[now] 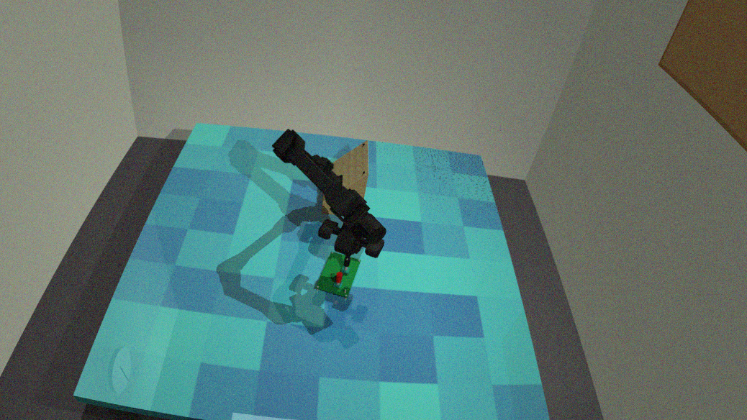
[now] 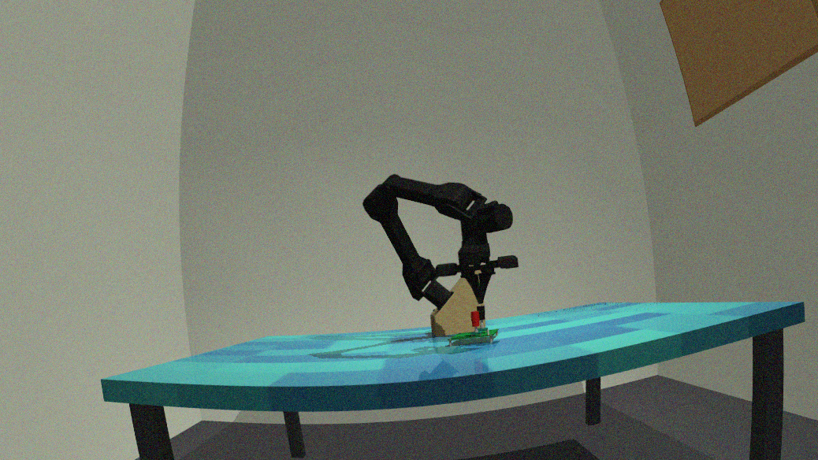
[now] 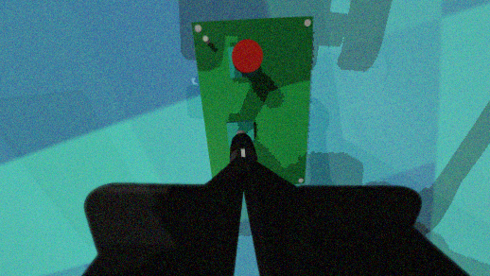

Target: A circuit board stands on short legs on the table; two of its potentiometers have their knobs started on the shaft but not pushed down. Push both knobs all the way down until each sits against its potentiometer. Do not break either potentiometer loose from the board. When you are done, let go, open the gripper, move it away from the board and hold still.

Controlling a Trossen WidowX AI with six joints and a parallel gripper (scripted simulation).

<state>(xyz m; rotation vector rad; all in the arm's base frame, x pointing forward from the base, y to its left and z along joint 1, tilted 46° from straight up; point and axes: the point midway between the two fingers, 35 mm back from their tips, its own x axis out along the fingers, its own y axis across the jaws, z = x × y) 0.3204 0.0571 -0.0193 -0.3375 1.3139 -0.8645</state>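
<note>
The black knob lies 2 cm below my gripper tip. The rest, counted from my gripper tip: red knob: 6 cm ahead, 2 cm to the right, 3 cm below.
</note>
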